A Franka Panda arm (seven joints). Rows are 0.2 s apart.
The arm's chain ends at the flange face. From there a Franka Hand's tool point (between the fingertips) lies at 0.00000 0.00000 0.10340 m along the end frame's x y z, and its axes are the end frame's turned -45 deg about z.
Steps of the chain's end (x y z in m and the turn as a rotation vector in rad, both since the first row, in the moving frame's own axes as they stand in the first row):
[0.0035 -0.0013 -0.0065 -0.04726 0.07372 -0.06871]
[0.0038 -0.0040 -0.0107 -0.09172 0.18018 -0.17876]
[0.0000 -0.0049 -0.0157 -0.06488 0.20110 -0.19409]
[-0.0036 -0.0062 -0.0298 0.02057 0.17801 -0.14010]
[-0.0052 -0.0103 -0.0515 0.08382 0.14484 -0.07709]
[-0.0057 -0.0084 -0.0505 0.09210 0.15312 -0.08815]
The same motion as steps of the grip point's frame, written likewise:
[0.0056 0.0103 -0.0069 -0.08555 0.01871 -0.06871]
[0.0137 0.0189 -0.0128 -0.19226 0.06255 -0.17876]
[0.0152 0.0148 -0.0180 -0.18808 0.09632 -0.19409]
[0.0170 0.0035 -0.0315 -0.11133 0.14042 -0.14010]
[0.0204 -0.0072 -0.0529 -0.04315 0.16169 -0.07709]
[0.0199 -0.0063 -0.0521 -0.04315 0.17340 -0.08815]

